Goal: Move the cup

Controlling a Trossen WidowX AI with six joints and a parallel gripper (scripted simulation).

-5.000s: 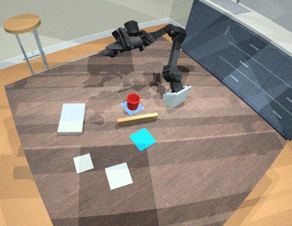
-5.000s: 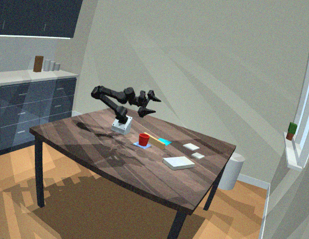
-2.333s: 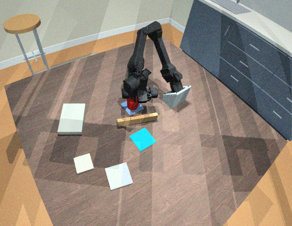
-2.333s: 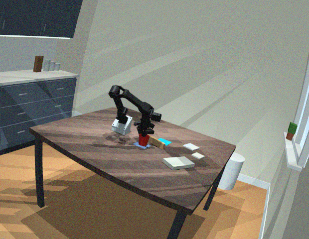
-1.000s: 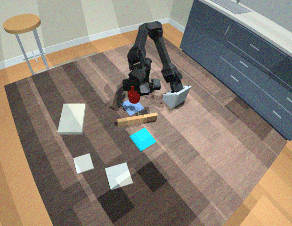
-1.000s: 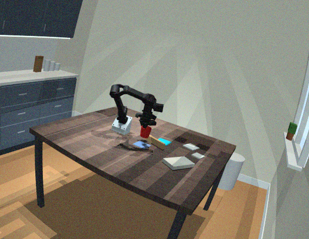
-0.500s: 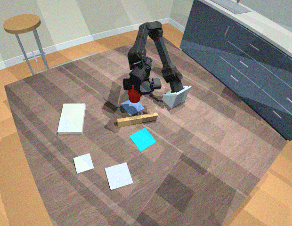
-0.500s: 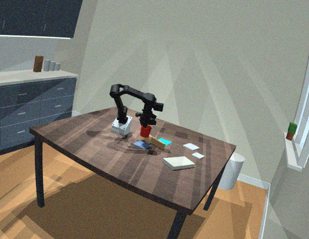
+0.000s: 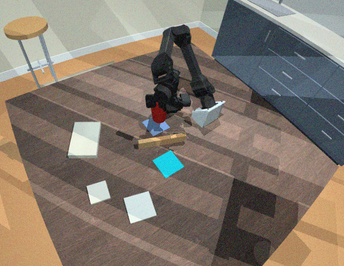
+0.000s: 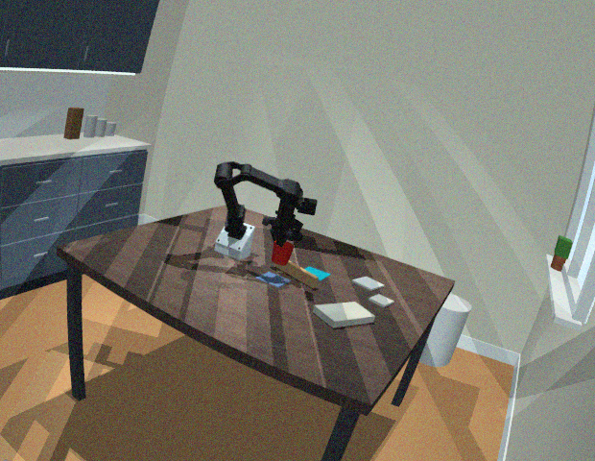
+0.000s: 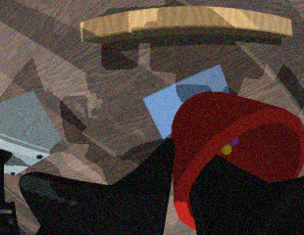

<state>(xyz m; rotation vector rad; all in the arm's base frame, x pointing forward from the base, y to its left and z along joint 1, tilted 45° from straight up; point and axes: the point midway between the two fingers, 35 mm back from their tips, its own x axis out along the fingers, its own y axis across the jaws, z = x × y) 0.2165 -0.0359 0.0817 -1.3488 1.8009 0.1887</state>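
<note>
Now: gripper tip 3 cm short of the yellow marble, 4 cm to the left of it and 2 cm above it. From my gripper tip the other things lie so: red cup 3 cm ahead, 2 cm to the right; then wooden bar 7 cm ahead, 7 cm to the left, 9 cm below; then pale blue pad 2 cm ahead, 3 cm to the right, 11 cm below.
</note>
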